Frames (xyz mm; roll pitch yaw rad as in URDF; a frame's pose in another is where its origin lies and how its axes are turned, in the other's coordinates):
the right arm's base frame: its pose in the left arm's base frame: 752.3 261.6 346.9 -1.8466 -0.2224 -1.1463
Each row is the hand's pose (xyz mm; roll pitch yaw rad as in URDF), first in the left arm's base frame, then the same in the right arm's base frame.
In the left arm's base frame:
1: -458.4 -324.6 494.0 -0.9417 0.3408 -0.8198
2: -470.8 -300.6 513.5 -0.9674 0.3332 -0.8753
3: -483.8 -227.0 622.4 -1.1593 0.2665 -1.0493
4: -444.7 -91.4 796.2 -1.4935 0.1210 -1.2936
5: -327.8 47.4 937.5 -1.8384 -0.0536 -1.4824
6: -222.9 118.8 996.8 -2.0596 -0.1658 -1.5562
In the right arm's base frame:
1: 67.1 235.7 -1330.8 0.7718 -0.4481 0.4858
2: 45.1 212.0 -1339.0 0.7643 -0.3952 0.4863
3: -1.5 89.4 -1354.5 0.6346 -0.2193 0.4511
4: -68.0 -121.4 -1319.1 0.3547 0.0492 0.3702
5: -113.2 -315.2 -1203.8 -0.0032 0.2781 0.2517
6: -121.5 -409.6 -1100.6 -0.2635 0.3765 0.1556

